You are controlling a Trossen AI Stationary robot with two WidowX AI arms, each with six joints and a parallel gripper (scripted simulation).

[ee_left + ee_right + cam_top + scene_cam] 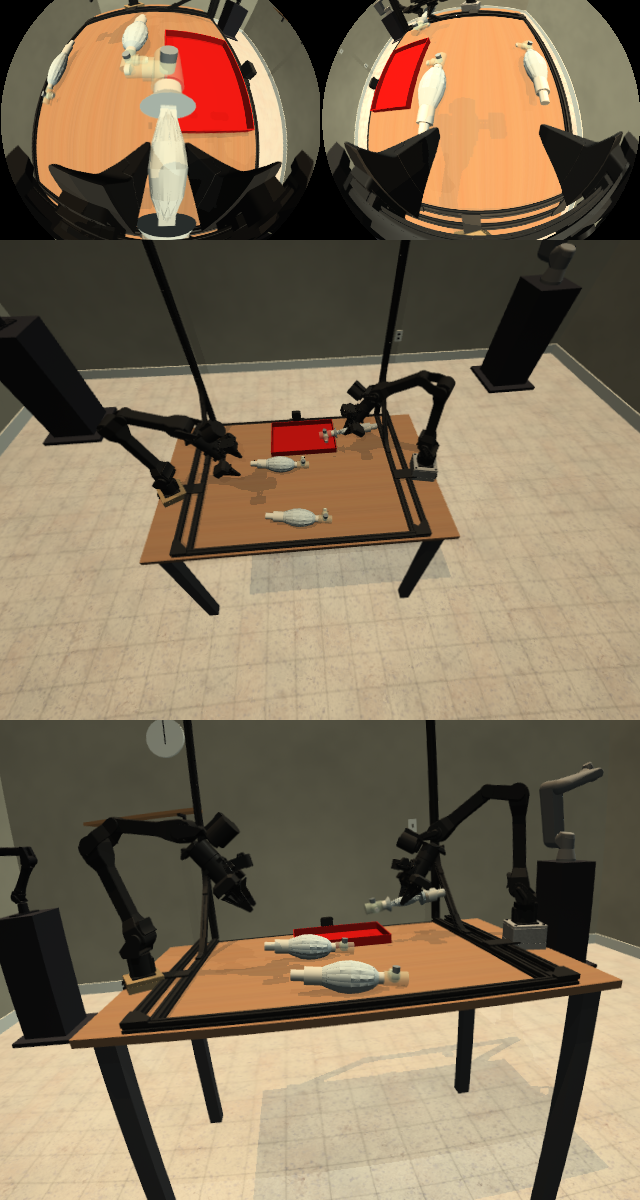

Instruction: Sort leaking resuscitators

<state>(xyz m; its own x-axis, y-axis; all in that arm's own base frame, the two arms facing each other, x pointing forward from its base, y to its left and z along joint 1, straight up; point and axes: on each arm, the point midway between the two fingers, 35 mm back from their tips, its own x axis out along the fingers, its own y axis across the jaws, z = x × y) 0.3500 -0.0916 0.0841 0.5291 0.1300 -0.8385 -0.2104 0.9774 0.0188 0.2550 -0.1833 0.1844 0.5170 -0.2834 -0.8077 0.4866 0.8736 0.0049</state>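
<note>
The red tray is 110 mm behind my left hand, 200 mm to the right of it and 150 mm below it.
</note>
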